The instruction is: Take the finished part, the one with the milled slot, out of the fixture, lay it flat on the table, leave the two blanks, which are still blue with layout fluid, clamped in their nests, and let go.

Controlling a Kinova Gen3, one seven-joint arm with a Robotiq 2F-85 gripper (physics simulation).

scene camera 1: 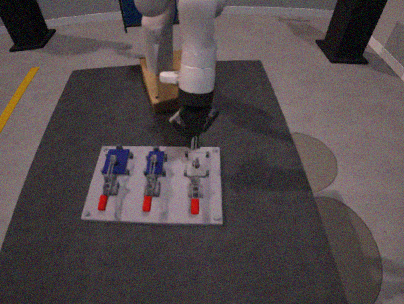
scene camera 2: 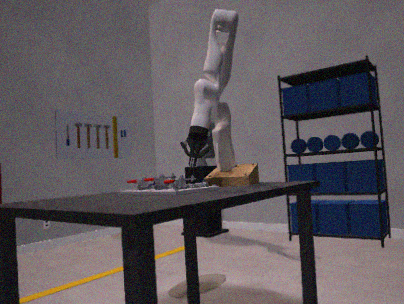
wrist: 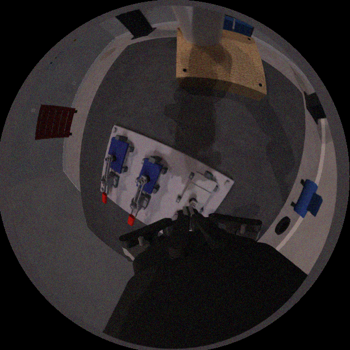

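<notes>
The finished part, pale grey, sits in the right nest of the white fixture plate. Its clamp's red handle points to the front; whether the clamp's tip presses on the part is too blurred to tell. The left blue blank and the middle blue blank sit in their nests under their clamp arms. My gripper is shut and empty, above the back part of the right nest. It partly hides that nest in the wrist view.
The wooden base block of the arm stands behind the plate. Red handles of the left clamp and middle clamp stick out frontward. The dark table top surrounds the plate.
</notes>
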